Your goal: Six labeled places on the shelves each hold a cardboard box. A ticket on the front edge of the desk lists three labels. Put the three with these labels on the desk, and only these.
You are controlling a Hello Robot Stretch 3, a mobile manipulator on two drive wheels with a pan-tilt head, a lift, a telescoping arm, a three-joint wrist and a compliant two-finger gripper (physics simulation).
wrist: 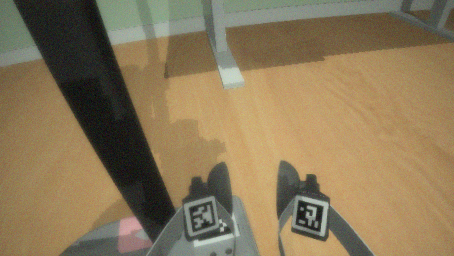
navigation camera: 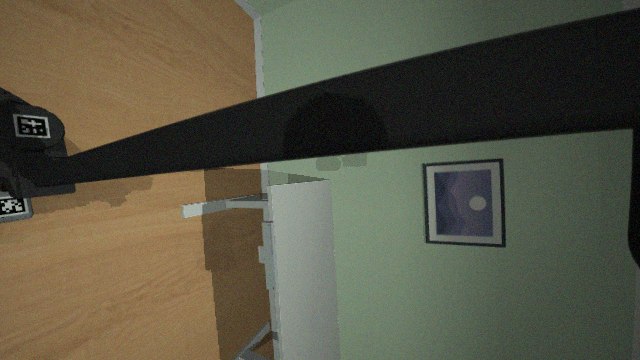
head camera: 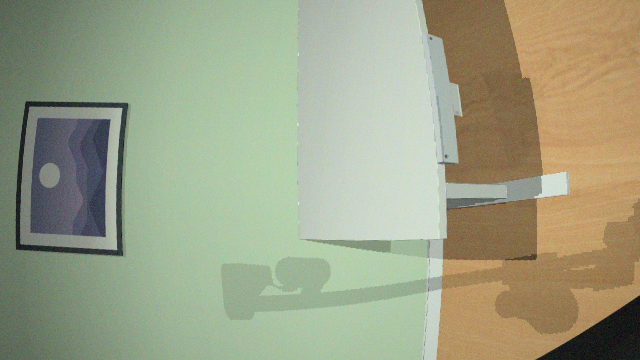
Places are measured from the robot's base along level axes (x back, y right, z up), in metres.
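Pixels of known places: gripper, fingertip midpoint: (wrist: 252, 180).
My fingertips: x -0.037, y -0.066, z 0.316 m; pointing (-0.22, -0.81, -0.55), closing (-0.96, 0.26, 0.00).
Behind a point stands the place of what it marks.
The white desk (head camera: 370, 125) @[z 0.721, x -0.341, y -0.947 m] (navigation camera: 305, 250) @[z 0.721, x -0.437, y -0.953 m] stands against the green wall, its top bare in the head and navigation views. A pale panel (head camera: 444, 130) @[z 0.706, x -0.254, y -0.673 m] (navigation camera: 268, 272) @[z 0.688, x -0.411, y -0.662 m] with two dark screws runs along its front edge, and a small pale tab (head camera: 456, 100) @[z 0.645, x -0.336, y -0.676 m] (navigation camera: 261, 254) @[z 0.648, x -0.338, y -0.676 m] sticks out from it. No writing is readable on either, and I cannot tell which is the ticket. My gripper (wrist: 252, 180) @[z 0.316, x -0.037, y -0.066 m] is open and empty, above the wooden floor in front of a desk leg (wrist: 230, 72). The cardboard boxes and the shelves do not show in these views.
A framed mountain picture (head camera: 72, 177) @[z 1.595, x -0.273, y -1.469 m] (navigation camera: 465, 202) @[z 1.627, x -0.272, y -1.469 m] hangs on the wall. The desk's near leg (head camera: 530, 187) (navigation camera: 215, 206) reaches out over the floor. My dark mast (wrist: 95, 110) @[z 0.372, x 0.067, y -0.116 m] crosses the left of the wrist view. A long dark robot part (navigation camera: 425, 95) @[z 1.256, x 0.066, y -0.116 m] crosses the navigation view.
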